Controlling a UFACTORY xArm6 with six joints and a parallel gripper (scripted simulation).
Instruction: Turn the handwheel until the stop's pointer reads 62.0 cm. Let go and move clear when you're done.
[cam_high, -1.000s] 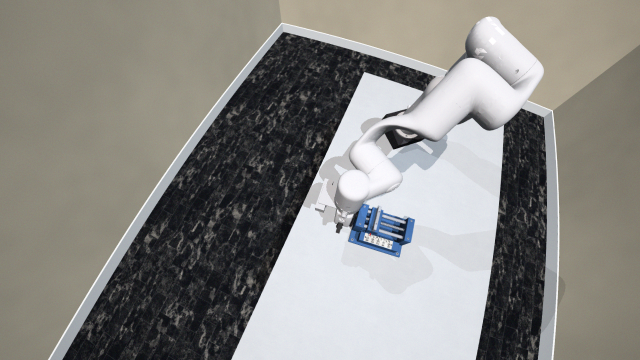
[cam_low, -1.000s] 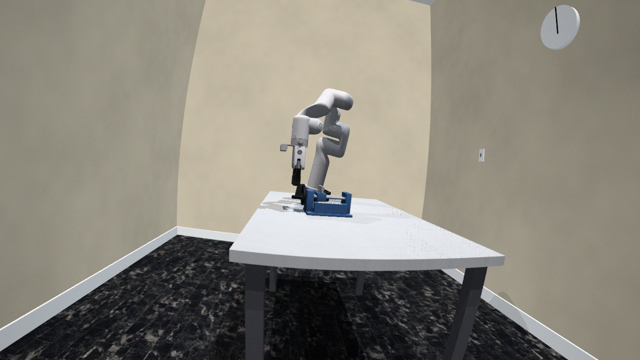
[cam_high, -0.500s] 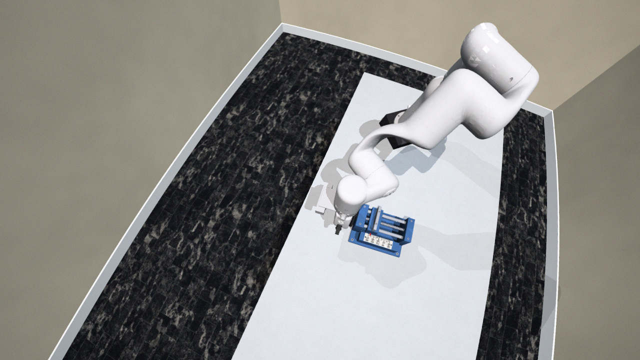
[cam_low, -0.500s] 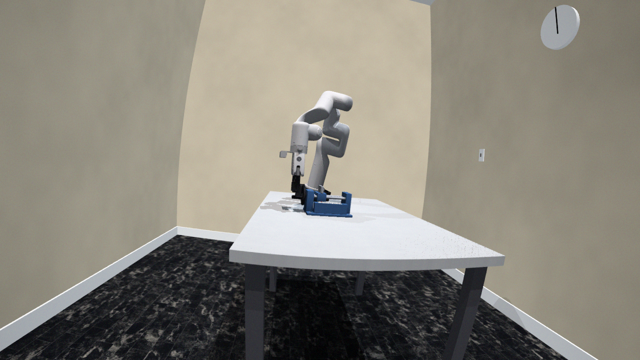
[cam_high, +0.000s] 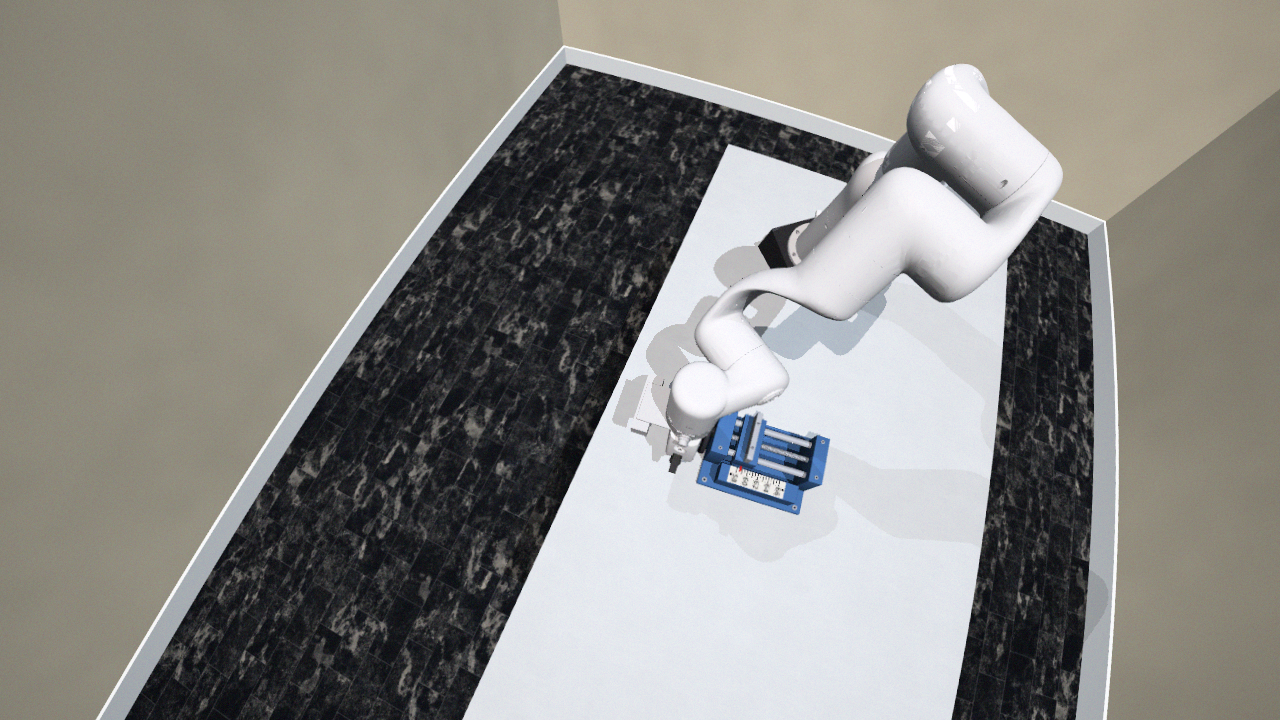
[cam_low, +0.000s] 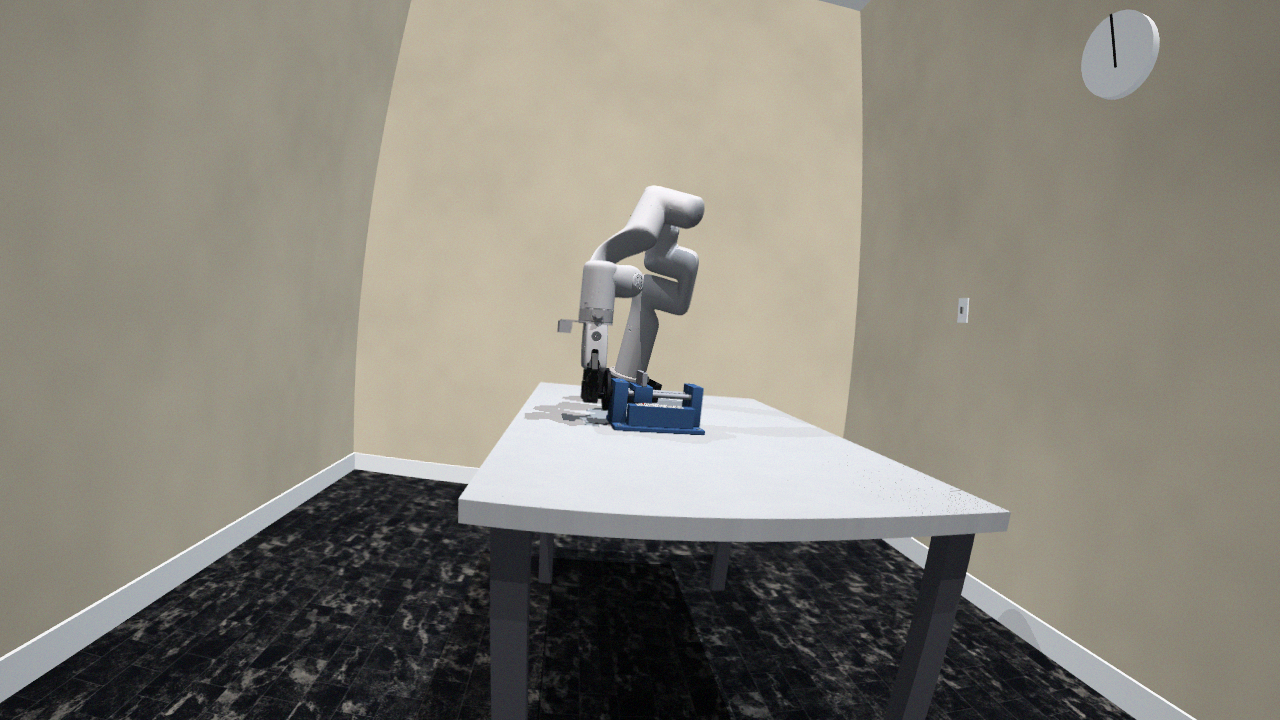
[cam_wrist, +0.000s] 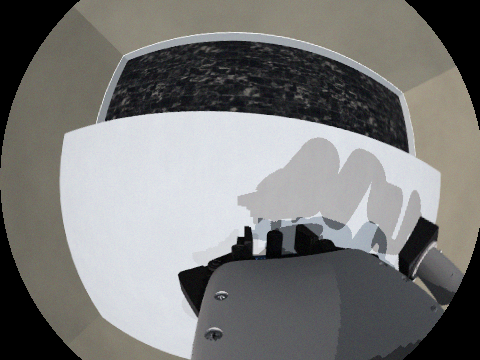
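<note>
The handwheel is 2 cm to the left of my hand. Round my hand: stop: 1 cm behind, 12 cm to the left, 2 cm above.
</note>
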